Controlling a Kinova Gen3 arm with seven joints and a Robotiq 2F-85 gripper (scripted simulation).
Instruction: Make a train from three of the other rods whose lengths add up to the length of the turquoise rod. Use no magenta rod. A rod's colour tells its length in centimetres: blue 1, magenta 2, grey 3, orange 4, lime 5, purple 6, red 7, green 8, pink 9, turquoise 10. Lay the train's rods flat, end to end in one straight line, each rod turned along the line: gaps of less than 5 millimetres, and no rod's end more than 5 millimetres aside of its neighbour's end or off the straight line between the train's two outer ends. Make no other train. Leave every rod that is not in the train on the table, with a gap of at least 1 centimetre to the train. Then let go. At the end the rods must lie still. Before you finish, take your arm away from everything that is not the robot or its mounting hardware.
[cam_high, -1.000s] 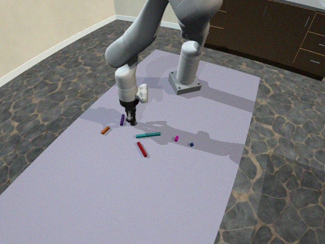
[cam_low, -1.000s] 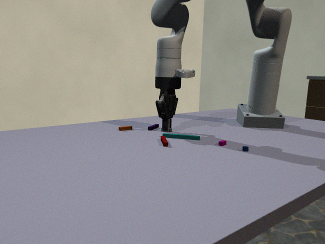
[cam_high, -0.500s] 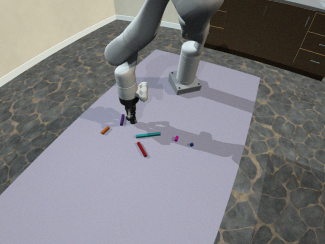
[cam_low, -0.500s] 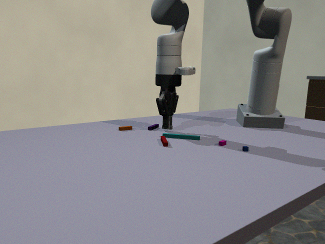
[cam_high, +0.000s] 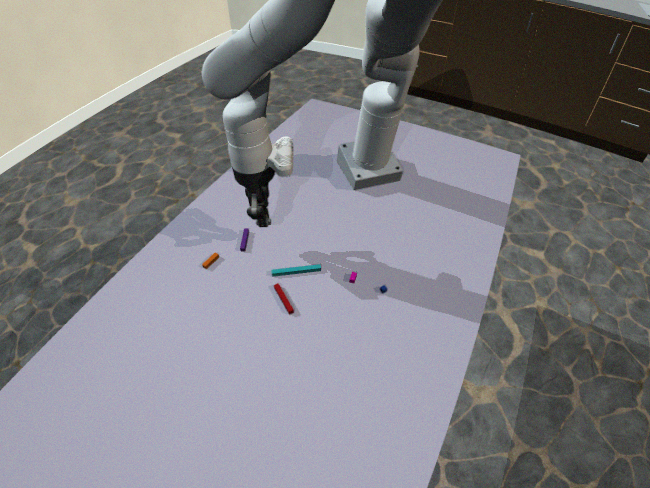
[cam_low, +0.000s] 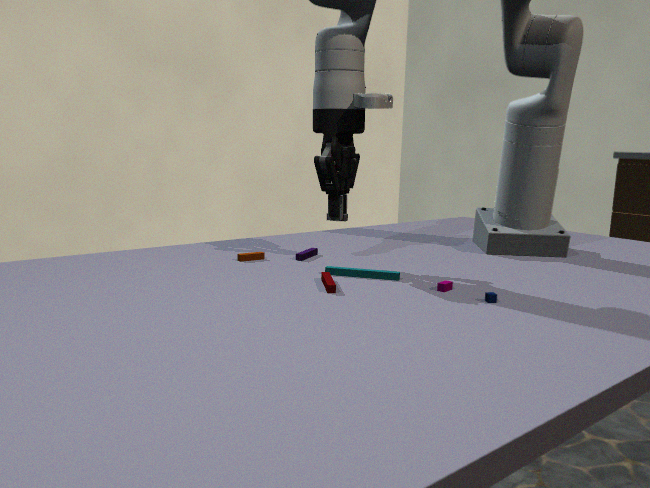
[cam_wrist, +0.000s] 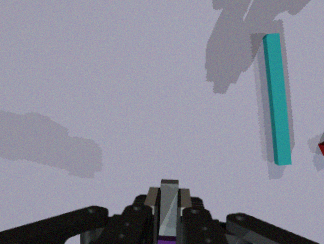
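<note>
Right now the blue rod is 270 mm to the left of my hand and 80 mm below it. The rest, counted from my hand: turquoise rod 100 mm to the left, 80 mm below, 40 mm ahead; then grey rod 10 mm below; then purple rod 80 mm below, 50 mm to the right, 20 mm ahead.
</note>
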